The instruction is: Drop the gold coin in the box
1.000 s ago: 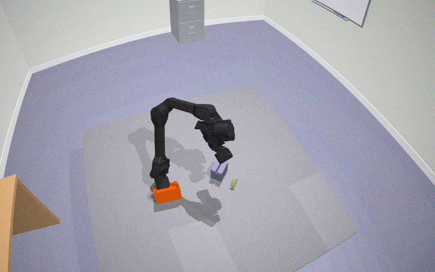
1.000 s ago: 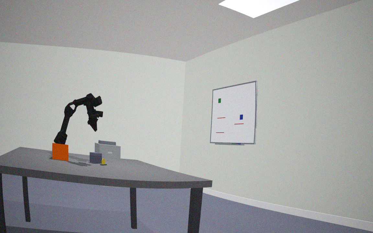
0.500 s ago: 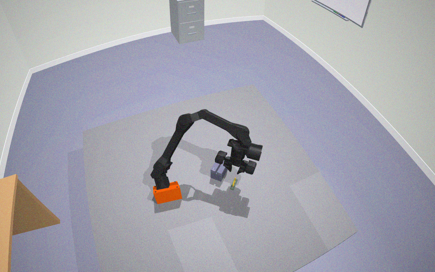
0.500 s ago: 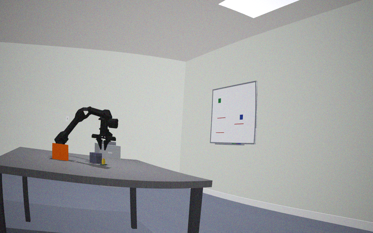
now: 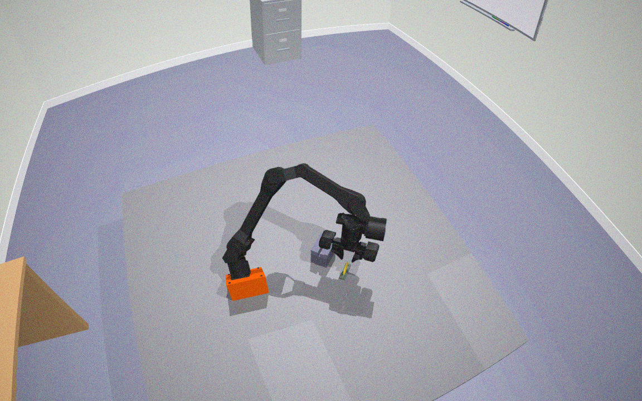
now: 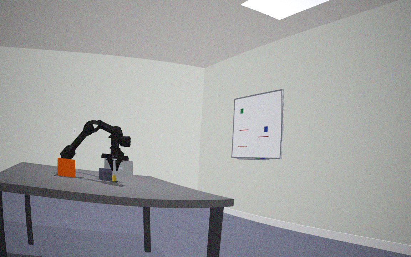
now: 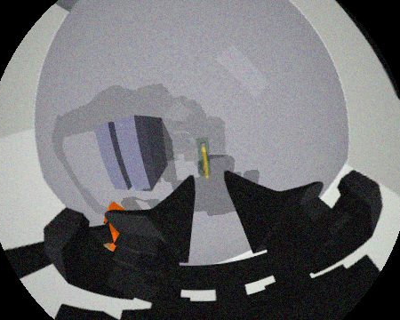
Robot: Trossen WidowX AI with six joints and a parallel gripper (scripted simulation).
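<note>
Right now my gripper tip is 50 mm above the gold coin.
</note>
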